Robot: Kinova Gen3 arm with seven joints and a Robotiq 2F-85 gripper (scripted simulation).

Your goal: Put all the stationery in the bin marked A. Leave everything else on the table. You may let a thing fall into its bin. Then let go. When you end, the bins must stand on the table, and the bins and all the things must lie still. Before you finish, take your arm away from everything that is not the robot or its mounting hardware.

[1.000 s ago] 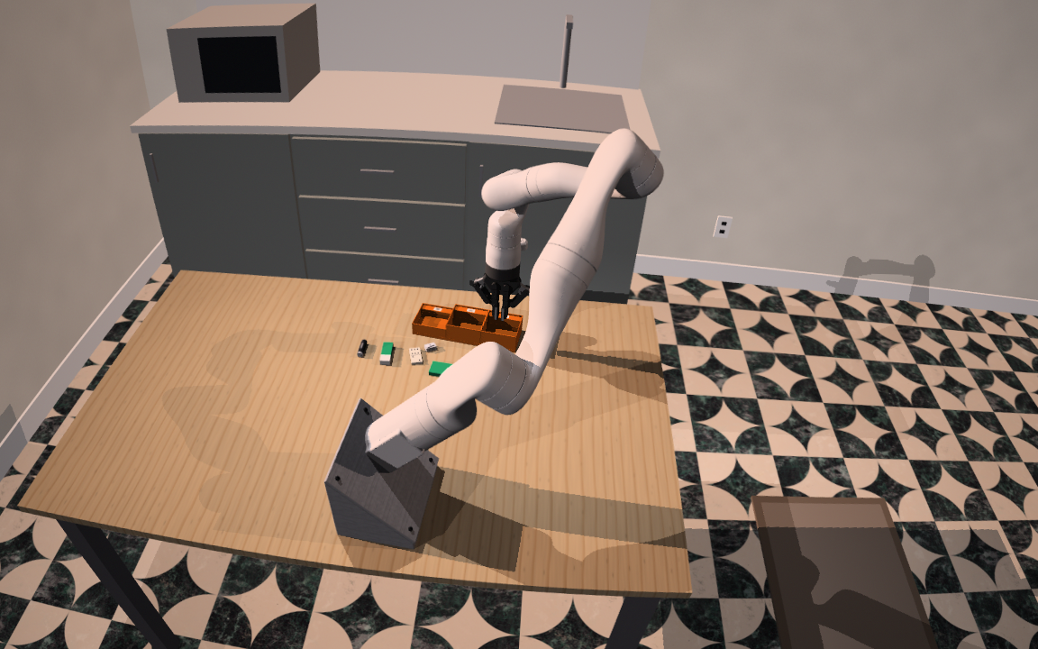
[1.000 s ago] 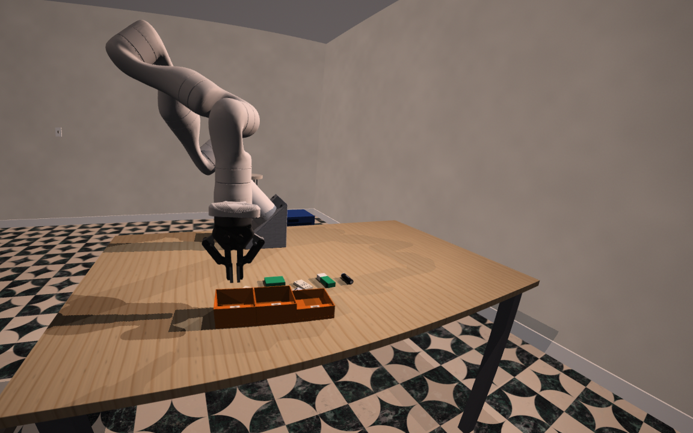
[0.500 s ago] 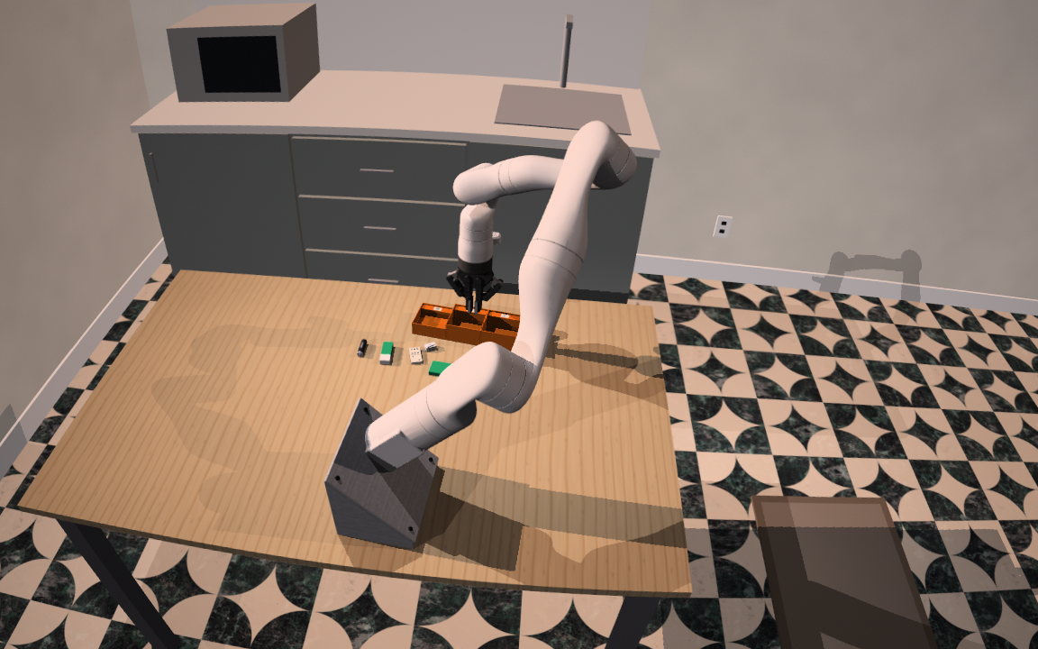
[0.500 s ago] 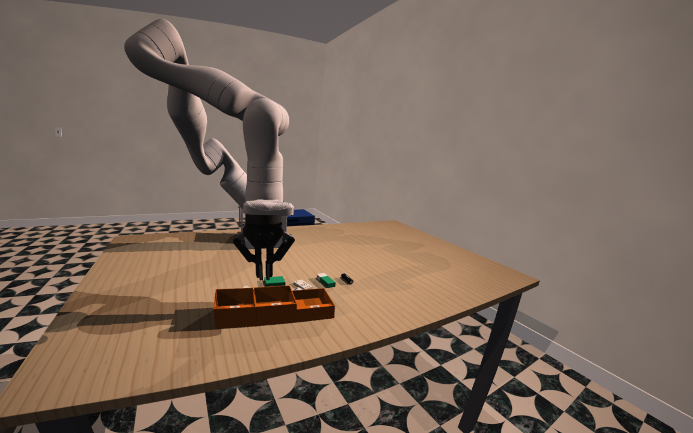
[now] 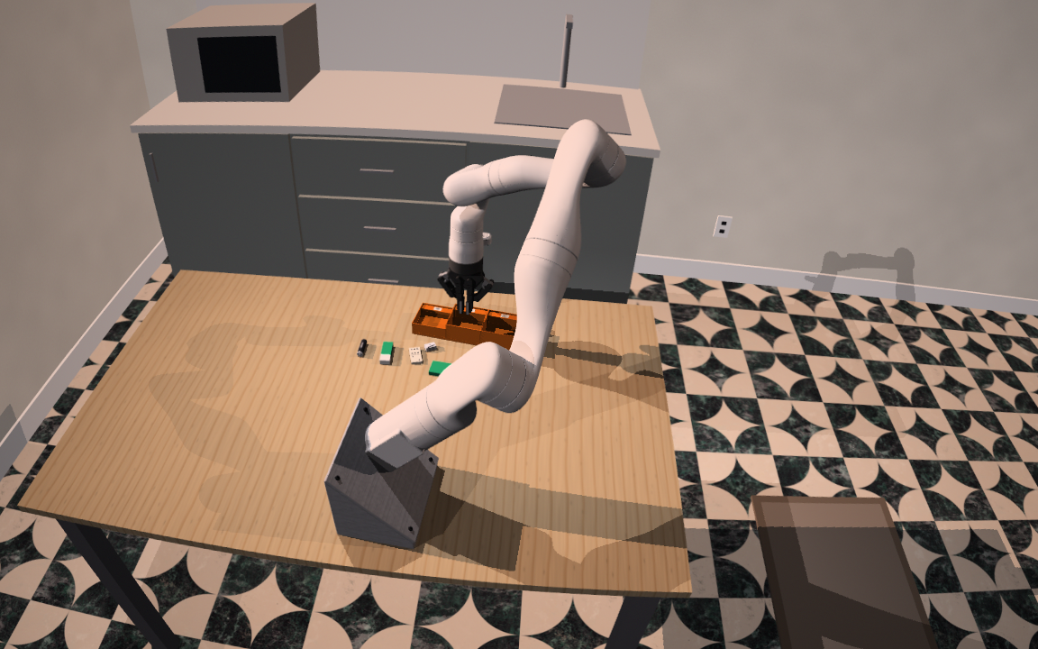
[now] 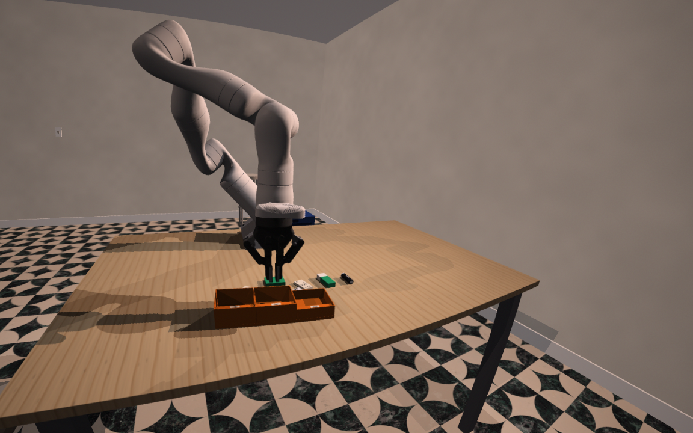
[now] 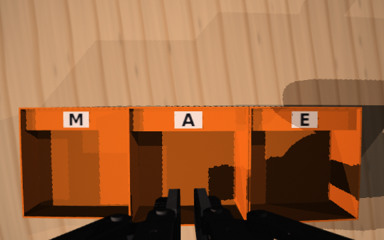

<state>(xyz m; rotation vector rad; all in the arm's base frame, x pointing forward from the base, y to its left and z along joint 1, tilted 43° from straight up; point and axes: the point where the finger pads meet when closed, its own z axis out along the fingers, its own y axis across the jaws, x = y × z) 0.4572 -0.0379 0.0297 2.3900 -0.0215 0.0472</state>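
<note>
My hand is 70 mm above the orange three-compartment bin and 20 mm short of it. From my hand the other things lie so: white pencil sharpener (80 mm below, 70 mm to the left, 60 mm behind); then green-and-white eraser (160 mm to the left, 110 mm behind, 80 mm below); then green block (130 mm behind, 90 mm below, 20 mm to the left).
</note>
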